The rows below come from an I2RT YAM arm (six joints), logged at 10 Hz.
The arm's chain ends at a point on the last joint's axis. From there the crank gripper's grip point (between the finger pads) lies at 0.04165 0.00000 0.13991 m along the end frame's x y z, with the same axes.
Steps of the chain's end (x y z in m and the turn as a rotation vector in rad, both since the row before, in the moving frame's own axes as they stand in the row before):
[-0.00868 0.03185 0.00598 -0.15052 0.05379 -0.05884]
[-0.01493 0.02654 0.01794 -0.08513 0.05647 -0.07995]
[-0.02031 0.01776 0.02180 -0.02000 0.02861 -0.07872]
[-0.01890 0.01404 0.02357 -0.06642 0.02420 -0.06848]
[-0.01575 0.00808 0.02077 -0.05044 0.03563 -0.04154]
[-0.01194 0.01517 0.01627 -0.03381 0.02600 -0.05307]
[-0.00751 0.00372 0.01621 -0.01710 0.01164 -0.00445]
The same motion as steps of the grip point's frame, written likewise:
[-0.00070 0.04998 0.00215 -0.15052 0.05379 -0.05884]
[-0.00678 0.03468 0.01501 -0.08513 0.05647 -0.07995]
[-0.01635 0.01711 0.02056 -0.02000 0.02861 -0.07872]
[-0.01531 0.02032 0.02231 -0.06642 0.02420 -0.06848]
[-0.01069 0.01326 0.01906 -0.05044 0.03563 -0.04154]
[-0.00825 0.01757 0.01510 -0.03381 0.02600 -0.05307]
[-0.00588 0.00592 0.01570 -0.01710 0.01164 -0.00445]

